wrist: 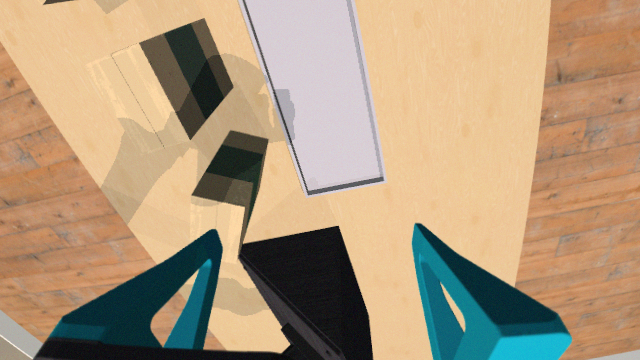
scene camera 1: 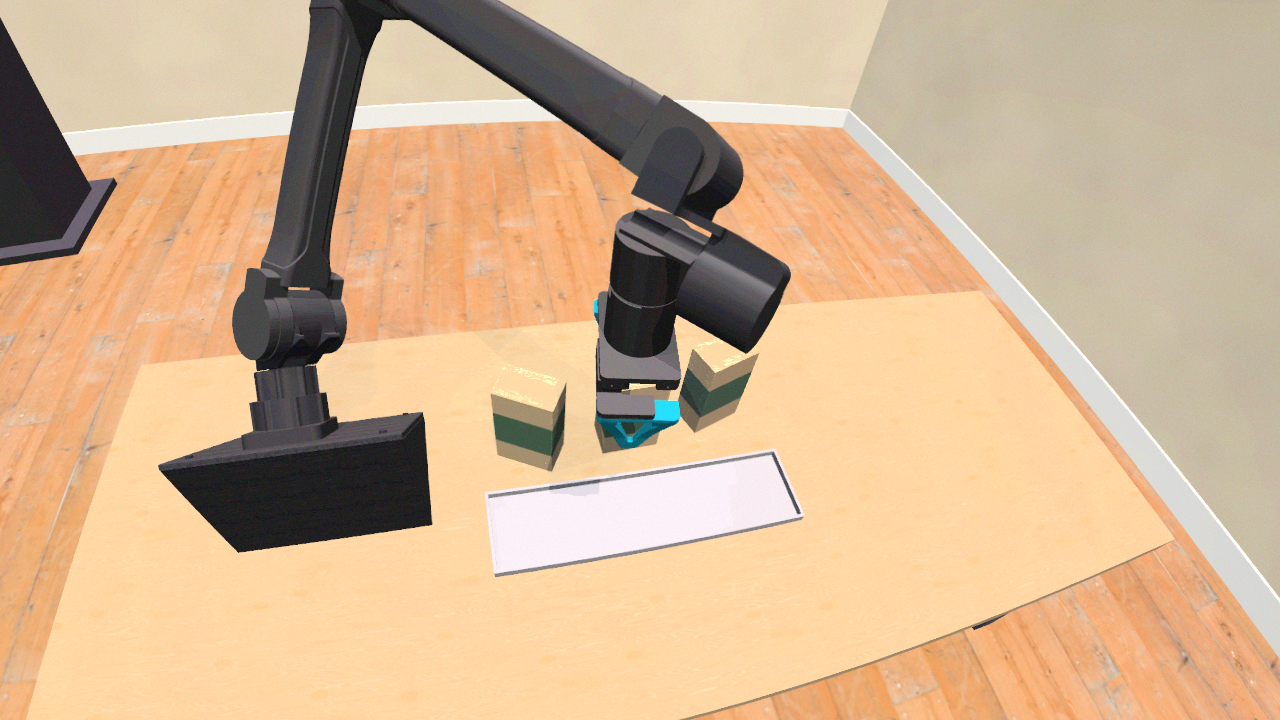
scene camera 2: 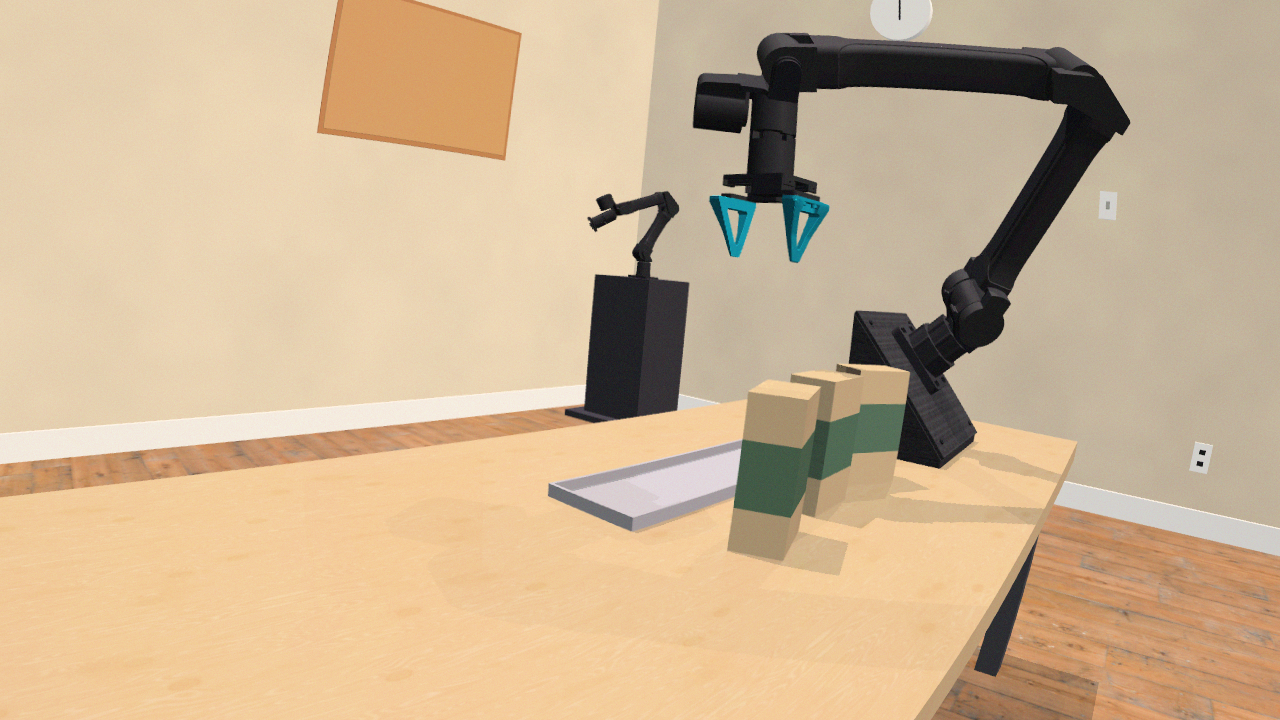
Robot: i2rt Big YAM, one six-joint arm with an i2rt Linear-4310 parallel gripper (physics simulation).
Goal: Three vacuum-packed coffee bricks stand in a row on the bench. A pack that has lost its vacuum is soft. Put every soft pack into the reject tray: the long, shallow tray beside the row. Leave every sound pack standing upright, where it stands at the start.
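Frame: origin at the arm's base, x ahead, y left, z up, level; metres.
Seen in the pictures: gripper, fingertip midpoint: (wrist: 314, 236) (scene camera 1: 625, 405) (scene camera 2: 763, 259); arm's base at its link origin: (wrist: 318, 358) (scene camera 1: 294, 438) (scene camera 2: 917, 360).
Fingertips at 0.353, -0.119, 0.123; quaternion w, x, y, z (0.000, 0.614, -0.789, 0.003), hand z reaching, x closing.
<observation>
Offsets run from my fingertips to a thing's top centre, as dx, dy, dz. Level surfaces: height alone.
Three beige coffee packs with green bands stand upright in a row. The pack nearest the arm's base (scene camera 1: 528, 420) (scene camera 2: 881, 425) (wrist: 225, 187) and the middle pack @(+0.067, +0.127, -0.114) (scene camera 1: 610, 442) (scene camera 2: 834, 443) (wrist: 182, 80) stand apart; the gripper hides much of the middle one in scene camera 1. The far pack @(+0.201, +0.141, -0.114) (scene camera 1: 717, 389) (scene camera 2: 774, 470) shows a corner at the wrist view's top left. No pack's softness can be told by sight. The shallow reject tray @(+0.060, +0.001, -0.241) (scene camera 1: 680, 514) (scene camera 2: 662, 483) (wrist: 325, 90) lies beside the row with no pack in it. My gripper (scene camera 1: 629, 413) (scene camera 2: 765, 257) (wrist: 314, 236) is open and empty, pointing down, well above the packs.
The arm's black base block (scene camera 1: 313, 492) (scene camera 2: 913, 394) (wrist: 310, 270) stands on the bench @(dz -0.255) (scene camera 1: 939, 447) (scene camera 2: 268, 582) (wrist: 450, 100) at the near-pack end of the row. A second small arm on a dark pedestal (scene camera 2: 635, 349) stands away from the bench.
</observation>
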